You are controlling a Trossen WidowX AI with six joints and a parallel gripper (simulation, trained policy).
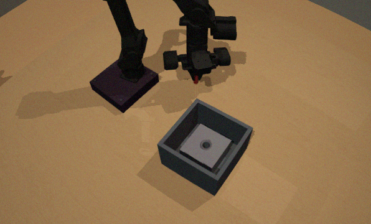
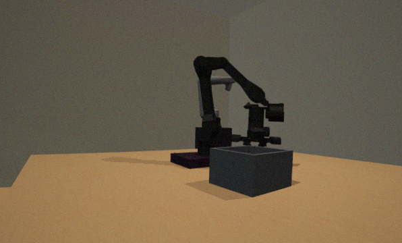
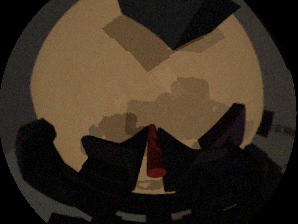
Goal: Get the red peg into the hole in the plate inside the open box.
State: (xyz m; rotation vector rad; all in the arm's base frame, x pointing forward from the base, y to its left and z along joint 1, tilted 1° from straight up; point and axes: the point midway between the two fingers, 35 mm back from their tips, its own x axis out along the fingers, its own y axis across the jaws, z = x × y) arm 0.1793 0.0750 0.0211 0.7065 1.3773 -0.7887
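Now: the light grey plate 130 mm ahead of my gripper tip, 210 mm to the right of it and 30 mm above it. Round my gripper tip: red peg 20 mm above; then grey box 130 mm ahead, 210 mm to the right, 10 mm above.
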